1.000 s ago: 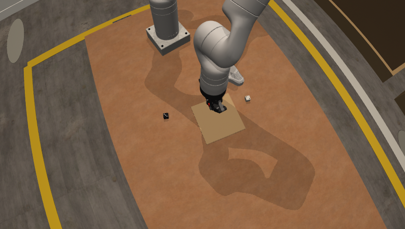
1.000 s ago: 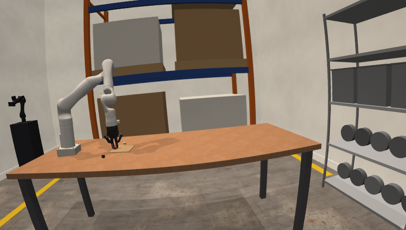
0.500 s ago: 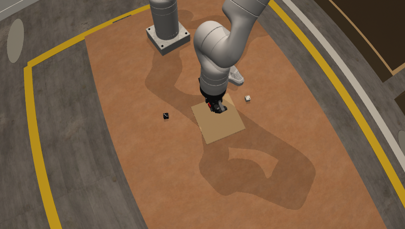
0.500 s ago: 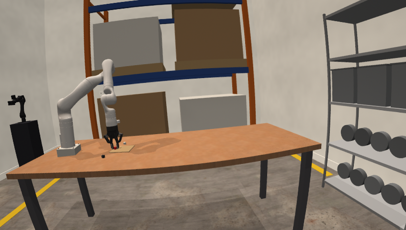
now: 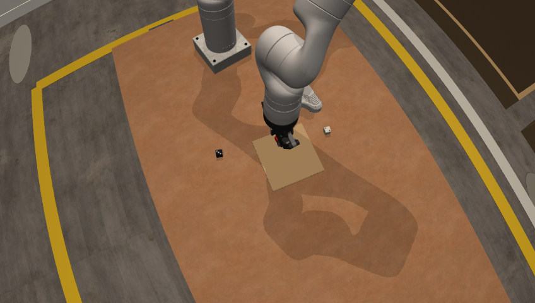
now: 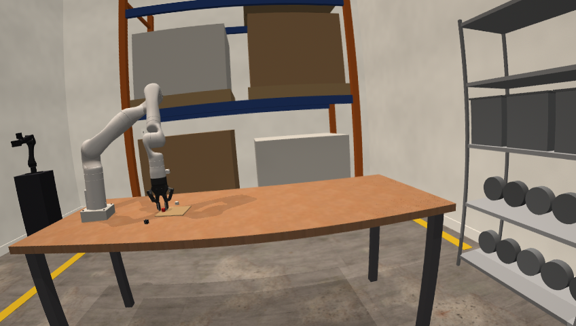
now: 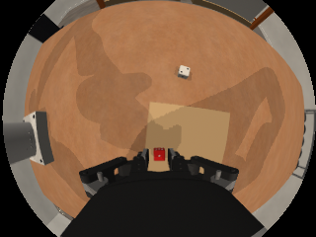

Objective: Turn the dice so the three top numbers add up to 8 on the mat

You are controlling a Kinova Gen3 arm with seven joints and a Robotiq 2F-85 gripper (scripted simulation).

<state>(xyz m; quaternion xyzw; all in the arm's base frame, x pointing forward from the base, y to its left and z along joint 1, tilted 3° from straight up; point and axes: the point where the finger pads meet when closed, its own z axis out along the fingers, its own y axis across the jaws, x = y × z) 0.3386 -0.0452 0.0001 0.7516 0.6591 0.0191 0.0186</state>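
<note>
Now: hand 2 cm above the red die. Round my hand: black die: 14 cm to the right, 6 cm behind, 2 cm below; then tan mat: 5 cm ahead, 3 cm below, 1 cm to the right; then white die: 12 cm to the left, 6 cm ahead, 2 cm below.
</note>
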